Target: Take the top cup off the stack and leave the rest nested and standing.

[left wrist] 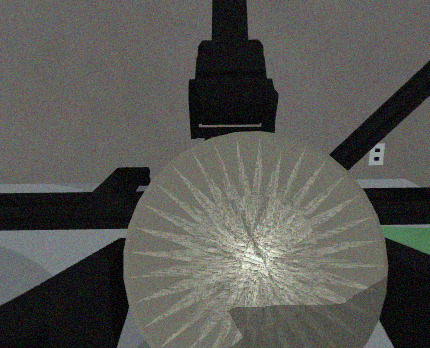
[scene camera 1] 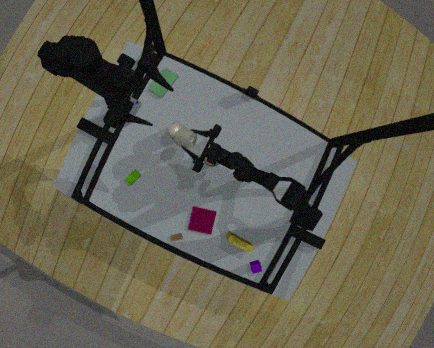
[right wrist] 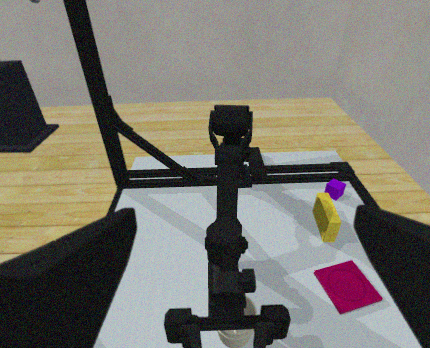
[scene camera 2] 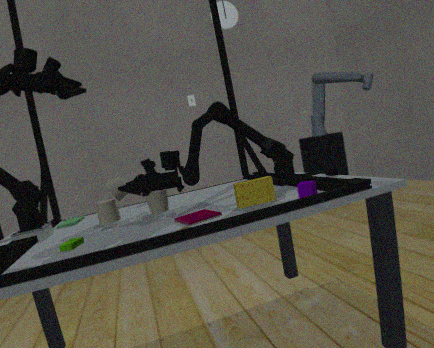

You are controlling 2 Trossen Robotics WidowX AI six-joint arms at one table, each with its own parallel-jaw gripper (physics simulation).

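My left gripper is shut on a pale cup, tilted and held above the table; its round end fills much of the left wrist view. A pale cup shape stands on the table below it. Another pale cup shape stands under the left gripper's body, partly hidden by the arm; how many cups are nested in either cannot be told. My right gripper is open and empty, high up at the left of both scene views.
A green piece lies below the right gripper. A lime block, magenta square, brown block, yellow block and purple cube lie toward the near edge.
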